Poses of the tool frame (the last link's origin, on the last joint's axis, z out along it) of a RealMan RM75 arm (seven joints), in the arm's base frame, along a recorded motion.
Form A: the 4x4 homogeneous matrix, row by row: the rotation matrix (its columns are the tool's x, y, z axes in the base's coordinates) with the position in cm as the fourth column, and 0 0 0 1 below. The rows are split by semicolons.
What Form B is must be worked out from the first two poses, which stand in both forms.
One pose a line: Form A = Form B
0.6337, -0.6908, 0.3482, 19.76; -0.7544, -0.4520, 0.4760, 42.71; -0.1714, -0.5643, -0.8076, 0.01; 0, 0, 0, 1 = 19.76, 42.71, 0.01, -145.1, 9.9, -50.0
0.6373, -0.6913, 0.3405, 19.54; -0.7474, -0.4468, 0.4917, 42.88; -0.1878, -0.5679, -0.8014, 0.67; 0, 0, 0, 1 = 19.54, 42.88, 0.67, -144.7, 10.8, -49.5
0.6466, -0.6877, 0.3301, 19.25; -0.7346, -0.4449, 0.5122, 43.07; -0.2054, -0.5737, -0.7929, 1.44; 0, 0, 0, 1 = 19.25, 43.07, 1.44, -144.1, 11.9, -48.6
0.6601, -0.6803, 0.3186, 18.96; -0.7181, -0.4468, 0.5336, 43.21; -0.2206, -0.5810, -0.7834, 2.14; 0, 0, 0, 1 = 18.96, 43.21, 2.14, -143.4, 12.7, -47.4
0.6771, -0.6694, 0.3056, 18.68; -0.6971, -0.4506, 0.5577, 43.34; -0.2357, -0.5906, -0.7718, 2.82; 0, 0, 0, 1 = 18.68, 43.34, 2.82, -142.6, 13.6, -45.8
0.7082, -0.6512, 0.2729, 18.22; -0.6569, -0.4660, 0.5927, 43.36; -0.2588, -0.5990, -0.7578, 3.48; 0, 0, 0, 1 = 18.22, 43.36, 3.48, -141.7, 15.0, -42.8
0.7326, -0.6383, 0.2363, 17.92; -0.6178, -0.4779, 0.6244, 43.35; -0.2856, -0.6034, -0.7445, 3.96; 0, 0, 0, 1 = 17.92, 43.35, 3.96, -141.0, 16.6, -40.1
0.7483, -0.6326, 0.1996, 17.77; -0.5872, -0.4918, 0.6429, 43.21; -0.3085, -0.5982, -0.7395, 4.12; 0, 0, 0, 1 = 17.77, 43.21, 4.12, -141.0, 18.0, -38.1
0.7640, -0.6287, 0.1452, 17.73; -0.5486, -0.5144, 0.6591, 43.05; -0.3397, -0.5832, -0.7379, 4.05; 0, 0, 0, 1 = 17.73, 43.05, 4.05, -141.7, 19.9, -35.7
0.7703, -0.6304, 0.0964, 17.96; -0.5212, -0.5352, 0.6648, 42.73; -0.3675, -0.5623, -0.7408, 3.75; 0, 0, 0, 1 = 17.96, 42.73, 3.75, -142.8, 21.6, -34.1
